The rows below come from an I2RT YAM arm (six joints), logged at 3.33 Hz.
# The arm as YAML. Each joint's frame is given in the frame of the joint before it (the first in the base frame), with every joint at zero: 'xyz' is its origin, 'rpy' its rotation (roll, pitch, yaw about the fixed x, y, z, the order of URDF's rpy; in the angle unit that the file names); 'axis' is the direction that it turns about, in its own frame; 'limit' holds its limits. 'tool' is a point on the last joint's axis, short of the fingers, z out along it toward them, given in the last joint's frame.
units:
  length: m
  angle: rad
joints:
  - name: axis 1
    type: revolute
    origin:
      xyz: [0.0, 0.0, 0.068]
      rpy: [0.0, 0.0, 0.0]
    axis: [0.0, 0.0, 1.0]
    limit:
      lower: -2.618
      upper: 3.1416
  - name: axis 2
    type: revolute
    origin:
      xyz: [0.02, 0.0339, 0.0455]
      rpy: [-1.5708, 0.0, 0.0]
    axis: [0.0, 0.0, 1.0]
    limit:
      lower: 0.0
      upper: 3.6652
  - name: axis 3
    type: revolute
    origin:
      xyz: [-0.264, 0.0, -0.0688]
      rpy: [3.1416, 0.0, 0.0]
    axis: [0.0, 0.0, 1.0]
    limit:
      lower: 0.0
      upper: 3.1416
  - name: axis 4
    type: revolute
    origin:
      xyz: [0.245, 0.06, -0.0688]
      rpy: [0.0, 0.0, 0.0]
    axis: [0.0, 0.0, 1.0]
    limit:
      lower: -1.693
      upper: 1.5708
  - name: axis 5
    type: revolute
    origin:
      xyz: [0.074, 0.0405, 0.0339]
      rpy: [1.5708, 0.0, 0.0]
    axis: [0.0, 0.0, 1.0]
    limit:
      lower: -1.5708
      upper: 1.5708
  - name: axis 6
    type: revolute
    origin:
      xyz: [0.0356, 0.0, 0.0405]
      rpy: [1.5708, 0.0, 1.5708]
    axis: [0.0, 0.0, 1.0]
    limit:
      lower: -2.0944
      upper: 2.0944
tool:
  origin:
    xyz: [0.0, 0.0, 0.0]
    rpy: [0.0, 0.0, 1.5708]
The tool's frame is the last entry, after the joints.
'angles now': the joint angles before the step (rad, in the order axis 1, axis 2, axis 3, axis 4, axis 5, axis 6). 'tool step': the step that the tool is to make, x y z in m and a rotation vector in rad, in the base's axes. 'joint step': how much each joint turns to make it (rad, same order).
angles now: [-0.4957 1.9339 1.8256 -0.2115 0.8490 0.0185]
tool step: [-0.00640 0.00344 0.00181 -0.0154 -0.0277 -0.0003]
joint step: [0.0000 -0.0351 -0.0523 0.0492 0.0004 -0.0004]
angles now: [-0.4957 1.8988 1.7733 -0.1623 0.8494 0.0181]
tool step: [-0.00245 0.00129 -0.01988 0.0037 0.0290 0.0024]
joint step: [0.0000 -0.0152 -0.0938 0.0636 0.0007 -0.0163]
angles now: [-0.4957 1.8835 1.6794 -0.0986 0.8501 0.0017]
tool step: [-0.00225 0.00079 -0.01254 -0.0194 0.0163 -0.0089]
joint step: [0.0000 -0.0103 -0.0709 0.0800 0.0157 -0.0324]
